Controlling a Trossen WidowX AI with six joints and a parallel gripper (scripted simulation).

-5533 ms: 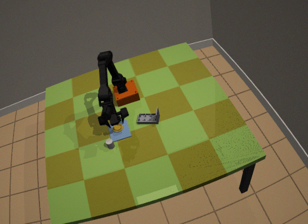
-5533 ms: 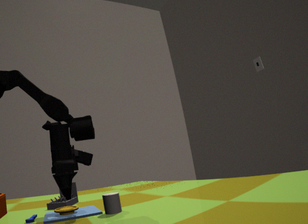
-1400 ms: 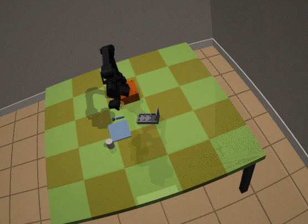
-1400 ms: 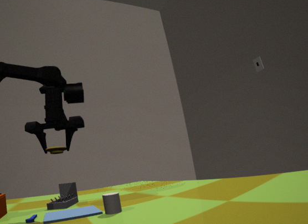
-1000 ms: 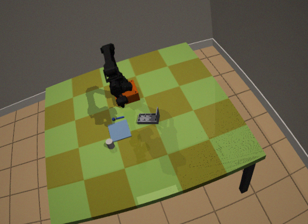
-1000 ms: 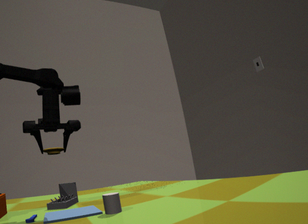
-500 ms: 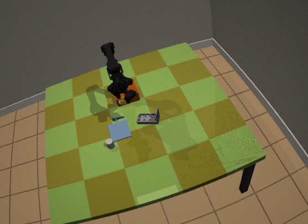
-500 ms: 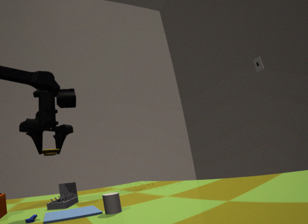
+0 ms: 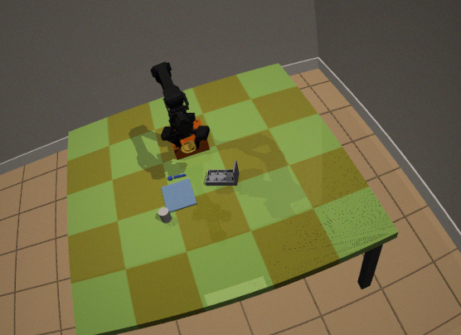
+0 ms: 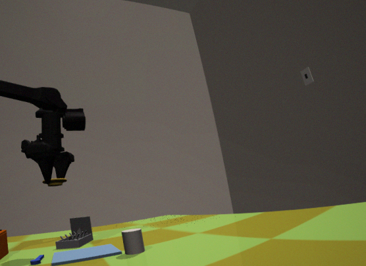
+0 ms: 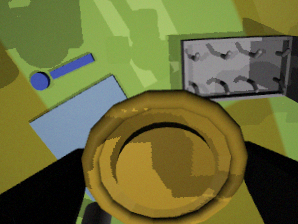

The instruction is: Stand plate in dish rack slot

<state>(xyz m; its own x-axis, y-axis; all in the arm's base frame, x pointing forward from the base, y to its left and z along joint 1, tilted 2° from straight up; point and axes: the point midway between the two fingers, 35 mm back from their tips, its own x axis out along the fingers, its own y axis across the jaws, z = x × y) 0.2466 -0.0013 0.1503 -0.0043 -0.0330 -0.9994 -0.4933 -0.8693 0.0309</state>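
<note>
The grey dish rack lies 5 cm ahead of my gripper tip, 9 cm to the left of it and 16 cm below it. Also, from my gripper tip: yellow plate: 1 cm above; blue spoon: 6 cm behind, 10 cm to the right, 18 cm below; light blue mat: 5 cm ahead, 11 cm to the right, 18 cm below.
</note>
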